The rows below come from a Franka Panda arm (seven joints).
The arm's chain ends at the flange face. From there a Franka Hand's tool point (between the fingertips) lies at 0.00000 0.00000 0.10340 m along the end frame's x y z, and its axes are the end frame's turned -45 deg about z.
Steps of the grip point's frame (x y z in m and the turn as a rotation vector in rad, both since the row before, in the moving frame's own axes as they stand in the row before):
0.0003 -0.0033 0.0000 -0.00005 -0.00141 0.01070
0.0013 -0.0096 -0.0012 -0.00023 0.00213 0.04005
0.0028 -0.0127 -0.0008 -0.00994 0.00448 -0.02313
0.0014 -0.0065 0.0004 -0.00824 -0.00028 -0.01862
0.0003 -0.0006 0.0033 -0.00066 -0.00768 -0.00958
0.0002 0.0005 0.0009 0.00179 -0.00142 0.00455
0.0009 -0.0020 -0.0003 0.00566 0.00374 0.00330
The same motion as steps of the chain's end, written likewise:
-0.0020 -0.0027 0.0000 -0.00103 -0.00096 0.01070
-0.0060 -0.0076 -0.0012 0.00134 0.00167 0.04005
-0.0081 -0.0113 -0.0008 -0.00386 0.01020 -0.02313
-0.0042 -0.0062 0.0004 -0.00602 0.00563 -0.01862
0.0003 -0.0012 0.0033 -0.00590 -0.00496 -0.00958
0.0007 0.0002 0.0009 0.00026 -0.00227 0.00455
-0.0006 -0.0014 -0.0003 0.00665 -0.00136 0.00330

